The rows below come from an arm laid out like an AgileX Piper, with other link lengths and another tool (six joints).
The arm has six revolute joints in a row. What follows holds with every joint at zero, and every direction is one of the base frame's. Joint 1 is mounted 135.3 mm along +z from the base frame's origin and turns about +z. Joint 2 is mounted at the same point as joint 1 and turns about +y. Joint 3 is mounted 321.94 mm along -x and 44.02 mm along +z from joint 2 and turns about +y. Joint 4 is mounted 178.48 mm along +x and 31.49 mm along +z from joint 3 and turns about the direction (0.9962, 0, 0.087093). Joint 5 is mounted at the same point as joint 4 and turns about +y. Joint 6 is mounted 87.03 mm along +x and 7.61 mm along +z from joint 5 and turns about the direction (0.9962, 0, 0.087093). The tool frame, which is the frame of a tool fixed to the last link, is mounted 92.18 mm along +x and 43 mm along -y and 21.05 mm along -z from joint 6; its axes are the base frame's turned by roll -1.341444, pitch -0.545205 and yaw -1.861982 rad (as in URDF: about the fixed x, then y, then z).
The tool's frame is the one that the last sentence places.
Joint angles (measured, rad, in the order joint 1, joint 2, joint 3, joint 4, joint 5, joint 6), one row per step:
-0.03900 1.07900 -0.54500 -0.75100 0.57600 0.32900
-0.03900 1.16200 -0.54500 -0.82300 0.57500 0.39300
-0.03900 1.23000 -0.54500 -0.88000 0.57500 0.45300
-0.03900 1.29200 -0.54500 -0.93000 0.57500 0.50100
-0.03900 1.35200 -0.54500 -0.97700 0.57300 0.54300
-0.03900 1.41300 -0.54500 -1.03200 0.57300 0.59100
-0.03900 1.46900 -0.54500 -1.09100 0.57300 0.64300
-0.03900 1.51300 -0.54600 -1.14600 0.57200 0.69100
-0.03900 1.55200 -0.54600 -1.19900 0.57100 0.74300
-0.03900 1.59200 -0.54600 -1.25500 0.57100 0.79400
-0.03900 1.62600 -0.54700 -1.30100 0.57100 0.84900
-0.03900 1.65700 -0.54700 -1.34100 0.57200 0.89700
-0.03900 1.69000 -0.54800 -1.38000 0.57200 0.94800
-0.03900 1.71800 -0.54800 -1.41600 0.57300 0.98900
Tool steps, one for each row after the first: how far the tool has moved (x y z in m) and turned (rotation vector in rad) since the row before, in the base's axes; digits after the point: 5 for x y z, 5 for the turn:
0.01110 -0.00476 -0.00683 -0.02510 0.05864 -0.01250
0.00858 -0.00347 -0.00672 -0.01540 0.04409 -0.01462
0.00789 -0.00293 -0.00665 -0.01571 0.04212 -0.00733
0.00792 -0.00244 -0.00704 -0.01483 0.04085 -0.00146
0.00799 -0.00285 -0.00717 -0.01871 0.03980 -0.00021
0.00771 -0.00277 -0.00660 -0.01927 0.03216 0.00158
0.00697 -0.00223 -0.00497 -0.01674 0.01984 0.00425
0.00601 -0.00184 -0.00485 -0.01307 0.01321 0.00104
0.00635 -0.00186 -0.00511 -0.01467 0.01463 0.00507
0.00497 -0.00123 -0.00494 -0.00676 0.00481 -0.00504
0.00405 -0.00104 -0.00489 -0.00580 0.00632 -0.00426
0.00422 -0.00076 -0.00568 -0.00280 0.00512 -0.00627
0.00365 -0.00076 -0.00479 -0.00470 0.00648 -0.00096

